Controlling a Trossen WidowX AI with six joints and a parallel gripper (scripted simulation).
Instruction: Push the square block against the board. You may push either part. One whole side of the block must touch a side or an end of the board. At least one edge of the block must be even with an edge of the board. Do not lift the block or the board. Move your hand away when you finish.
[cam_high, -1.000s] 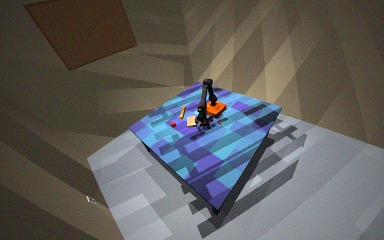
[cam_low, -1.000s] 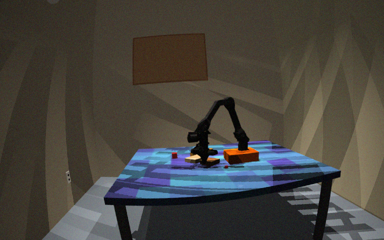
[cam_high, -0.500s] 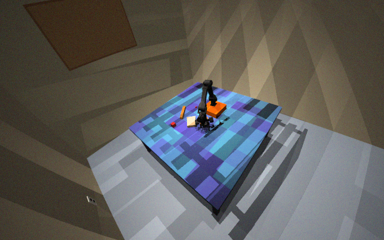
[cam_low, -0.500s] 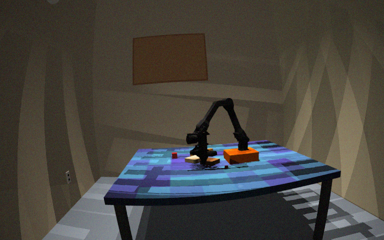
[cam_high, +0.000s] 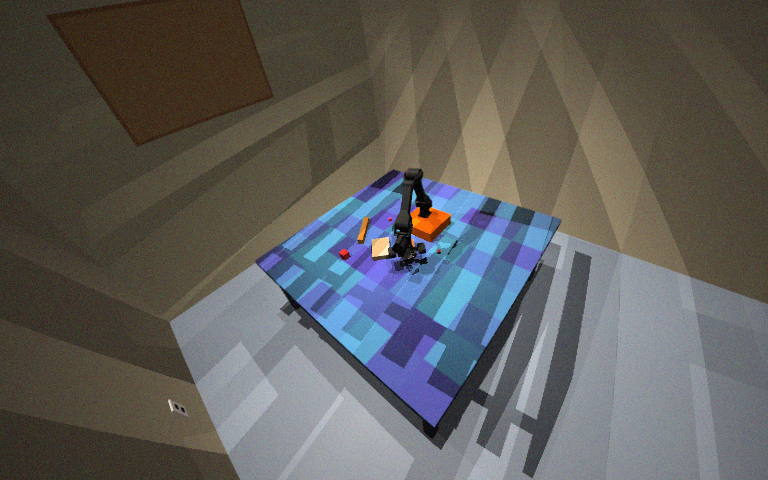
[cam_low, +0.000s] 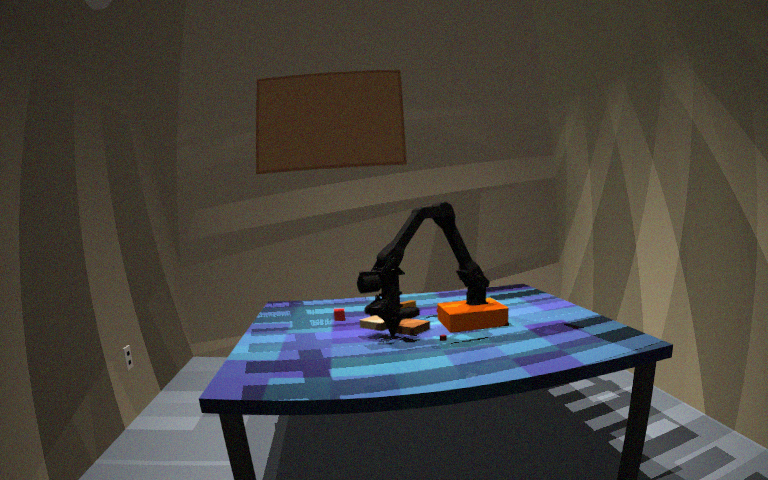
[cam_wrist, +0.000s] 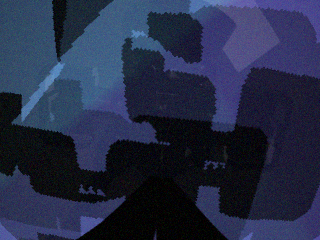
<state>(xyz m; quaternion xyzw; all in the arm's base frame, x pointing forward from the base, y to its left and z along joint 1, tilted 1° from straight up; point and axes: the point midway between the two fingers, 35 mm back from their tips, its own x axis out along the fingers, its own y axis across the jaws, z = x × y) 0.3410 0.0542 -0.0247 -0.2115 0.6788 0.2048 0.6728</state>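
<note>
My gripper tip is now 8 cm past the brown square block, 5 cm to the left of it and 1 cm below it. The rest, counted from my gripper tip: long narrow orange board (12 cm behind, 37 cm to the right, 1 cm above); pale tan flat slab (2 cm behind, 18 cm to the right, 1 cm above); small red cube (11 cm ahead, 34 cm to the right, 2 cm above).
</note>
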